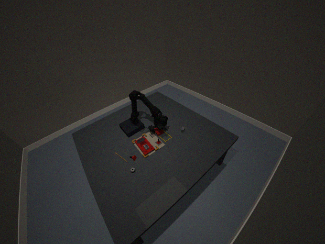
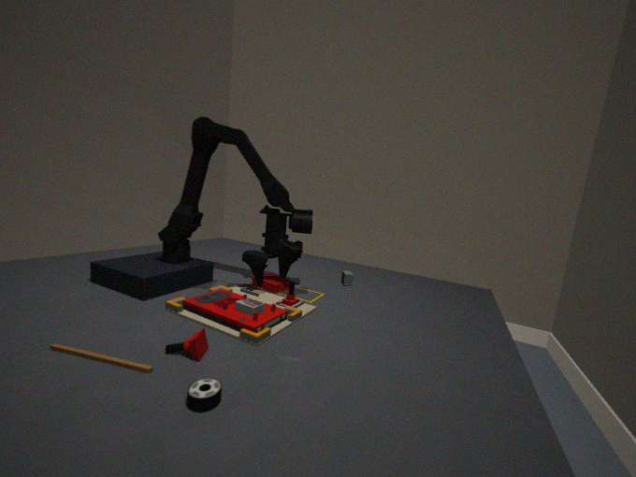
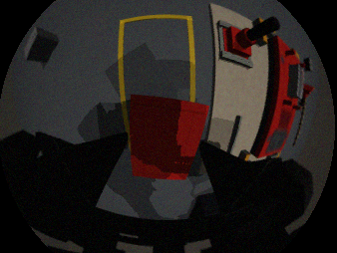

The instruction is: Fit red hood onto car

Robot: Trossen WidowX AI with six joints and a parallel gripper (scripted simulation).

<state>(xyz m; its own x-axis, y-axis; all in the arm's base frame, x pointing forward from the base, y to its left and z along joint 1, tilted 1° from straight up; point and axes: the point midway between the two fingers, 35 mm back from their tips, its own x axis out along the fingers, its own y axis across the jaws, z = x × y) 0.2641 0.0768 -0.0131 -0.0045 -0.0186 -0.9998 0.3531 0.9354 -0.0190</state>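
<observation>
Now: the grey engine block 50 mm ahead of my gripper tip, 230 mm to the right of it and 10 mm above it. Also, from my gripper tip: wheel 110 mm ahead, 460 mm to the right; then red hood 10 mm above; then wooden stick 80 mm behind, 440 mm to the right, 10 mm below.
</observation>
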